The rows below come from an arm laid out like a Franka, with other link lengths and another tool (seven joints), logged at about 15 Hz.
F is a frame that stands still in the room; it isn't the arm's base.
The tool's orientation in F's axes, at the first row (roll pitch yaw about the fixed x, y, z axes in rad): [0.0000 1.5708 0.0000]
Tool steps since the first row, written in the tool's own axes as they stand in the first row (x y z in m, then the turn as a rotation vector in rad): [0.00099 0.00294 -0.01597 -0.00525 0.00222 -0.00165]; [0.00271 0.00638 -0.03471 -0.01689 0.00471 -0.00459]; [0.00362 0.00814 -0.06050 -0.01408 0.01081 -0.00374]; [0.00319 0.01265 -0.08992 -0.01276 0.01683 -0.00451]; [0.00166 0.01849 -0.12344 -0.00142 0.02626 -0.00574]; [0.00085 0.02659 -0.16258 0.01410 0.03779 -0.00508]
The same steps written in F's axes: [-0.01597 0.00294 -0.00099 -0.00165 0.00222 0.00525]; [-0.03471 0.00638 -0.00271 -0.00459 0.00471 0.01689]; [-0.06050 0.00814 -0.00362 -0.00374 0.01081 0.01408]; [-0.08992 0.01265 -0.00319 -0.00451 0.01683 0.01276]; [-0.12344 0.01849 -0.00166 -0.00574 0.02626 0.00142]; [-0.16258 0.02659 -0.00085 -0.00508 0.03779 -0.01410]
